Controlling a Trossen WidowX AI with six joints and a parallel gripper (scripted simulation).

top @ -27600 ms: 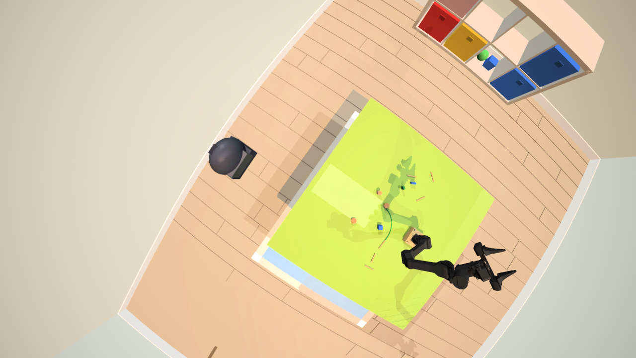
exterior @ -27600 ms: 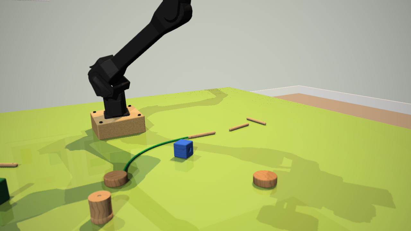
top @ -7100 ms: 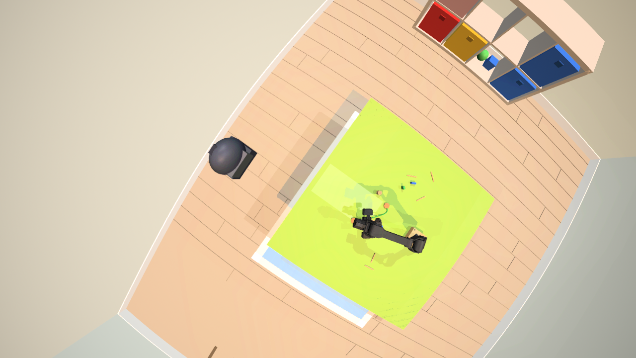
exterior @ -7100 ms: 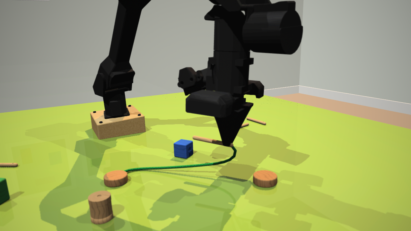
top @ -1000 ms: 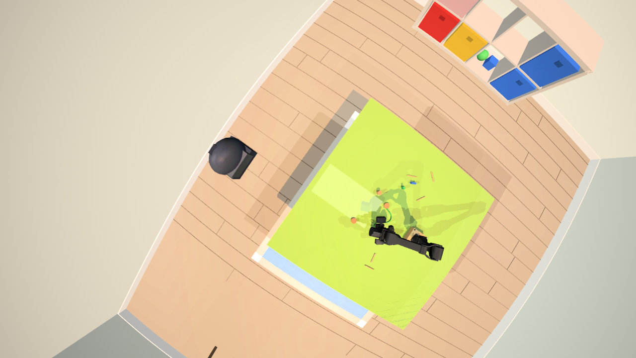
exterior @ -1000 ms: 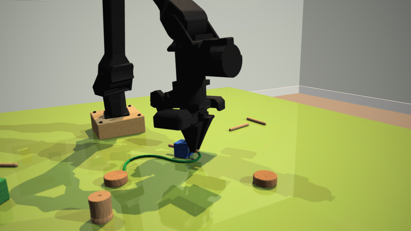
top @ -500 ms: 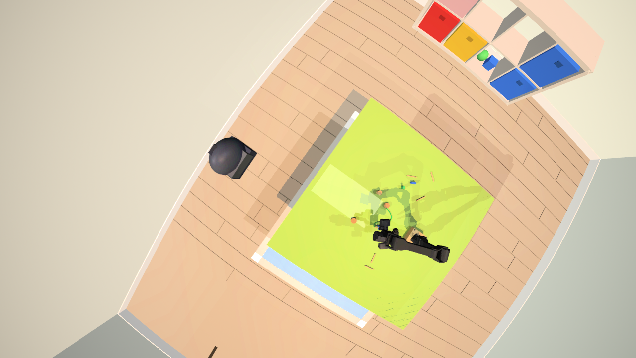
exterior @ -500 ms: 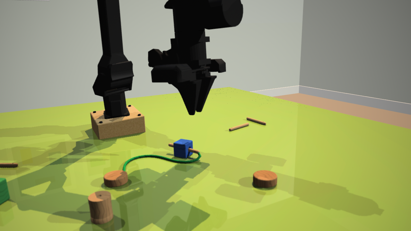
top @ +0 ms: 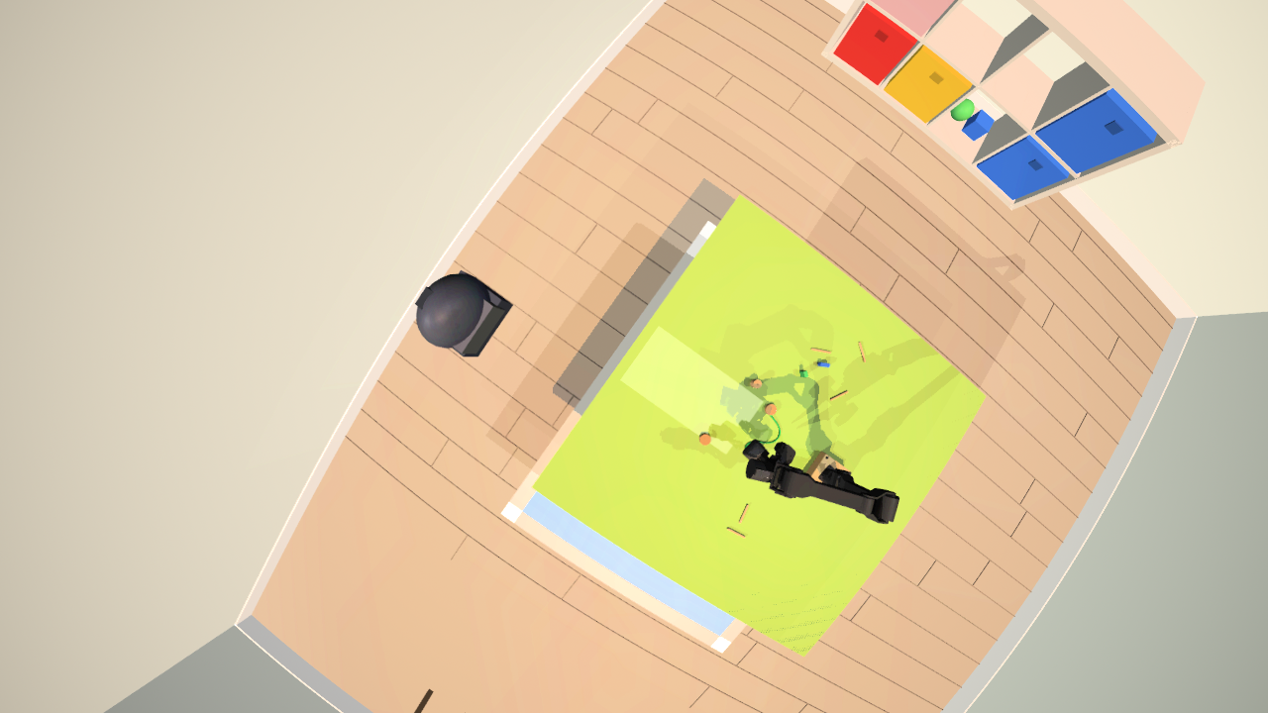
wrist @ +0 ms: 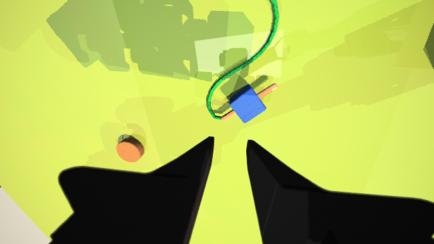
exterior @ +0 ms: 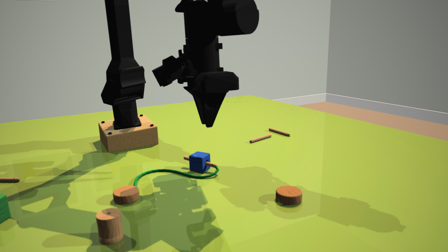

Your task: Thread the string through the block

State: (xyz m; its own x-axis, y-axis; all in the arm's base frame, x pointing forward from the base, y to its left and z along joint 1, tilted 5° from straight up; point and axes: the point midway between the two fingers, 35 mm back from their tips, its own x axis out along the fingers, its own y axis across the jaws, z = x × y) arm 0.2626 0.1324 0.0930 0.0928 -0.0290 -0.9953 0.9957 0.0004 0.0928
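Right now my gripper tip is 7 cm above the blue block, 2 cm past it and 1 cm to the left of it. The rest, counted from my gripper tip: green block: 33 cm to the right, 7 cm below, 6 cm ahead; wooden cylinder: 18 cm to the right, 16 cm ahead, 7 cm below.
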